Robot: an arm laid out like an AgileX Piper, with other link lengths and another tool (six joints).
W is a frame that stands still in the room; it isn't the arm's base.
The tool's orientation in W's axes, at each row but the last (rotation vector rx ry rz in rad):
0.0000, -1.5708, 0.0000
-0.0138, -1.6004, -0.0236
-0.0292, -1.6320, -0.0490
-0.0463, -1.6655, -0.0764
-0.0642, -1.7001, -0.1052
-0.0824, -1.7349, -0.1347
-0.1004, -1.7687, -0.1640
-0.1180, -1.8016, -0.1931
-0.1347, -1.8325, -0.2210
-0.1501, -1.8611, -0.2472
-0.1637, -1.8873, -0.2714
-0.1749, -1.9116, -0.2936
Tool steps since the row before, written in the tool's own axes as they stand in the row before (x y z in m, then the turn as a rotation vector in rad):
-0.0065, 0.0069, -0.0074, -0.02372, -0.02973, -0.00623
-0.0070, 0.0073, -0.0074, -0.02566, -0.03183, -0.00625
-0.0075, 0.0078, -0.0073, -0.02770, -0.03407, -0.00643
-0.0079, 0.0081, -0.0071, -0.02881, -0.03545, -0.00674
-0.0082, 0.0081, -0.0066, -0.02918, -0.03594, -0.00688
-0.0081, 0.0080, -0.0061, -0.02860, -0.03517, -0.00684
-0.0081, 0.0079, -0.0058, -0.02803, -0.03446, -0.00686
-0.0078, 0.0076, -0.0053, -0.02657, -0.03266, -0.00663
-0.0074, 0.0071, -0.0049, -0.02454, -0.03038, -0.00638
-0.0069, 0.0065, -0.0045, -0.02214, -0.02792, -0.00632
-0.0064, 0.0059, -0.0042, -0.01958, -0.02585, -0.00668
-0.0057, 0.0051, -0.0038, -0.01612, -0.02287, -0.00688
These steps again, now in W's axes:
0.0074, 0.0069, -0.0065, 0.00623, -0.02973, -0.02372
0.0078, 0.0072, -0.0067, 0.00626, -0.03182, -0.02567
0.0081, 0.0075, -0.0069, 0.00646, -0.03404, -0.02773
0.0084, 0.0076, -0.0070, 0.00676, -0.03543, -0.02883
0.0084, 0.0075, -0.0070, 0.00690, -0.03592, -0.02920
0.0084, 0.0073, -0.0066, 0.00686, -0.03516, -0.02860
0.0085, 0.0070, -0.0064, 0.00688, -0.03448, -0.02800
0.0083, 0.0066, -0.0058, 0.00664, -0.03270, -0.02651
0.0081, 0.0060, -0.0053, 0.00633, -0.03047, -0.02444
0.0077, 0.0053, -0.0047, 0.00612, -0.02813, -0.02194
0.0074, 0.0047, -0.0041, 0.00612, -0.02628, -0.01918
0.0068, 0.0039, -0.0035, 0.00587, -0.02355, -0.01553

